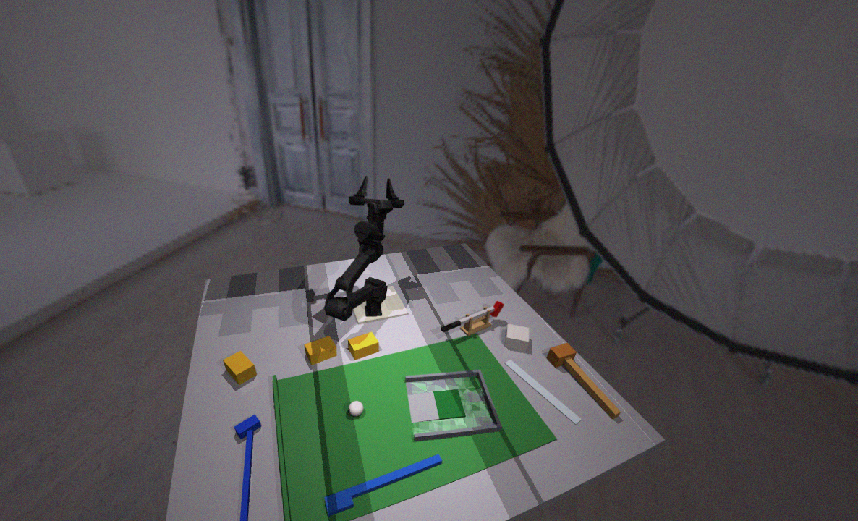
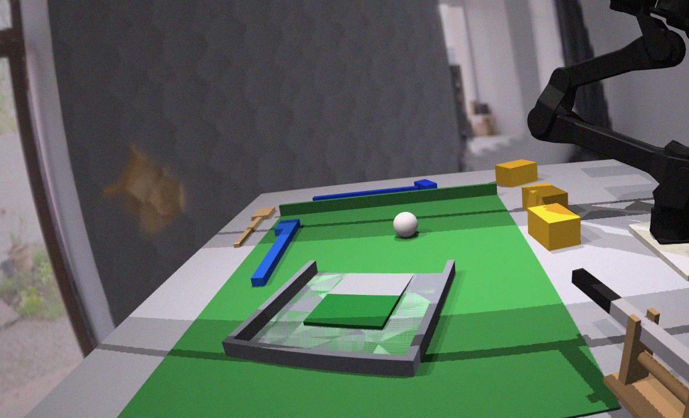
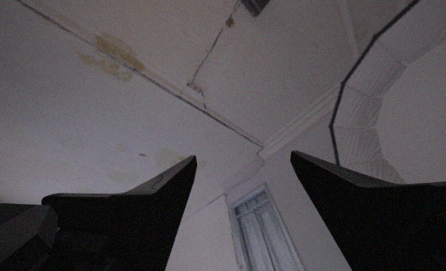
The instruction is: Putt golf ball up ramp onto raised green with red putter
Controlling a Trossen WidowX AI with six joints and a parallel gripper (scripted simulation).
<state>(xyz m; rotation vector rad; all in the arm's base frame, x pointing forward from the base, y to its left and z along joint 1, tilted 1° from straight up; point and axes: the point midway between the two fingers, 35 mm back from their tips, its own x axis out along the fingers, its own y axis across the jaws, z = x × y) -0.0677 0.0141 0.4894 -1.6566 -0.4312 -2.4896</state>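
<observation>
Right now my gripper tip is 220 mm short of the red putter, 340 mm to the right of it and 470 mm above it. The rest, counted from my gripper tip: green mat 560 mm ahead, 40 mm to the left, 530 mm below; white golf ball 550 mm ahead, 110 mm to the right, 510 mm below; wooden rack 220 mm ahead, 360 mm to the left, 500 mm below.
</observation>
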